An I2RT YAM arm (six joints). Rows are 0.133 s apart.
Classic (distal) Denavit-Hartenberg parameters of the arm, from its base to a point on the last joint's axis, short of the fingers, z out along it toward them. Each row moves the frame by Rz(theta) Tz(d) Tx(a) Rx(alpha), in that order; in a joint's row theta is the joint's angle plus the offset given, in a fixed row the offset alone. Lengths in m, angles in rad.
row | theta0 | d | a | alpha
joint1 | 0 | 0.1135 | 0.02 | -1.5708
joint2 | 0 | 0 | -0.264 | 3.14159
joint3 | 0.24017 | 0 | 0.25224 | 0
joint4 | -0.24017 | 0 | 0.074 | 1.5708
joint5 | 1.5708 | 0 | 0 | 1.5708
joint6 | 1.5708 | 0.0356 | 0 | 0
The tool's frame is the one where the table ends.
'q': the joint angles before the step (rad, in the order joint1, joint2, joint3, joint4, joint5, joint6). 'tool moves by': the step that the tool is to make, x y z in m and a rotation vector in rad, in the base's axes. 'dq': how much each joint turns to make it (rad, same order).
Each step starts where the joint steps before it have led.
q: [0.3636 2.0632 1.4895 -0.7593 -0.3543 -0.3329]
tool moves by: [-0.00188 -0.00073 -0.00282 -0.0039 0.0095 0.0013]
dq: [0.0000 0.0000 -0.0107 -0.0001 0.0000 -0.0015]
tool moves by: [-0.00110 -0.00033 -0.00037 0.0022 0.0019 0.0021]
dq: [-0.0001 -0.0030 -0.0062 0.0016 -0.0031 -0.0016]
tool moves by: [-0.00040 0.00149 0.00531 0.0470 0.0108 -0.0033]
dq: [0.0001 -0.0092 0.0046 -0.0015 -0.0457 0.0153]
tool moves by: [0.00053 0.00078 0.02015 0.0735 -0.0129 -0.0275]
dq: [-0.0031 -0.0383 0.0168 0.0015 -0.0555 0.0445]
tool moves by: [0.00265 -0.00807 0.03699 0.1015 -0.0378 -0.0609]
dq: [-0.0260 -0.0674 0.0353 0.0000 -0.0659 0.0690]
